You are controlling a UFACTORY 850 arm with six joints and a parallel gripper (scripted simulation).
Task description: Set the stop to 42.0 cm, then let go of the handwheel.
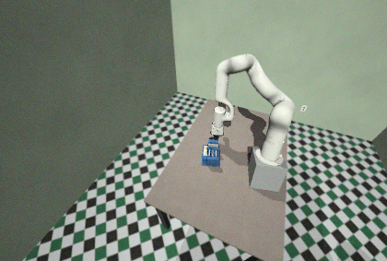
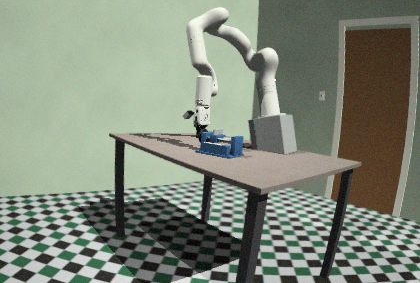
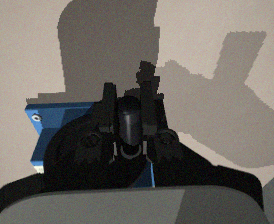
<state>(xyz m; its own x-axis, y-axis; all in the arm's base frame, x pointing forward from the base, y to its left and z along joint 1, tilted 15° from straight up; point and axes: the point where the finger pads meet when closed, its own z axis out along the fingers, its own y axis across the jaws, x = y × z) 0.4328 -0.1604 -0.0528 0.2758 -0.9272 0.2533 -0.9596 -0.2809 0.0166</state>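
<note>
Now: hand 130 mm to the right of the stop block and 10 mm below it.
</note>
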